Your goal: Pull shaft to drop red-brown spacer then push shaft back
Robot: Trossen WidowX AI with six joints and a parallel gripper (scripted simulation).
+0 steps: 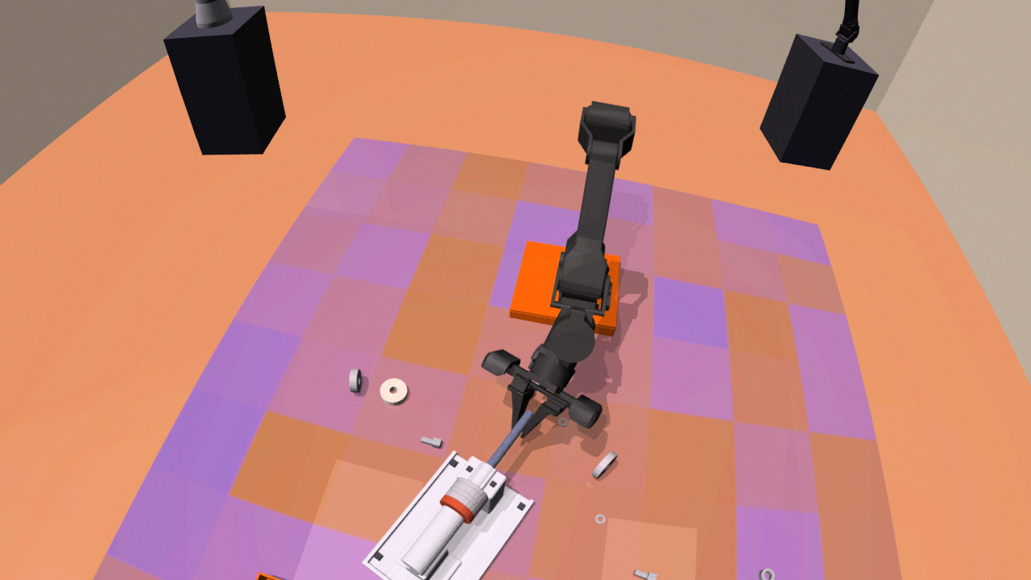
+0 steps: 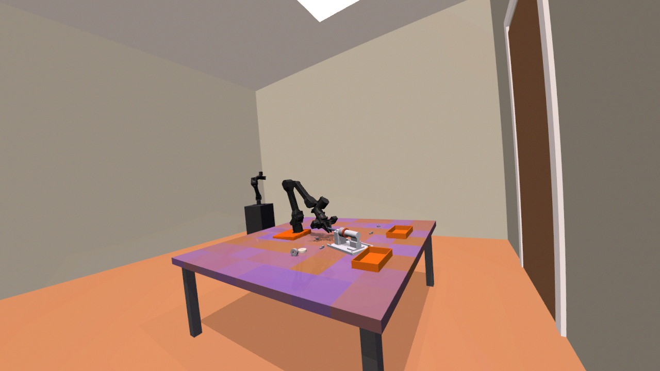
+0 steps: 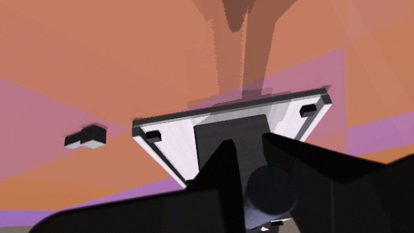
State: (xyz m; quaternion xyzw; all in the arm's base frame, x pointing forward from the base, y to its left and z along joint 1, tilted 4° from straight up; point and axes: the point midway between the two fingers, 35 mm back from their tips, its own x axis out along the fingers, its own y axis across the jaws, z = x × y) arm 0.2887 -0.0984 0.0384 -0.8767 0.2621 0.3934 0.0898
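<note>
The blue-grey shaft is 5 cm ahead of my gripper tip, 3 cm to the right of it and 2 cm above it. From my gripper tip the other things lie so: red-brown spacer: 13 cm ahead, 8 cm to the right, 2 cm above.
</note>
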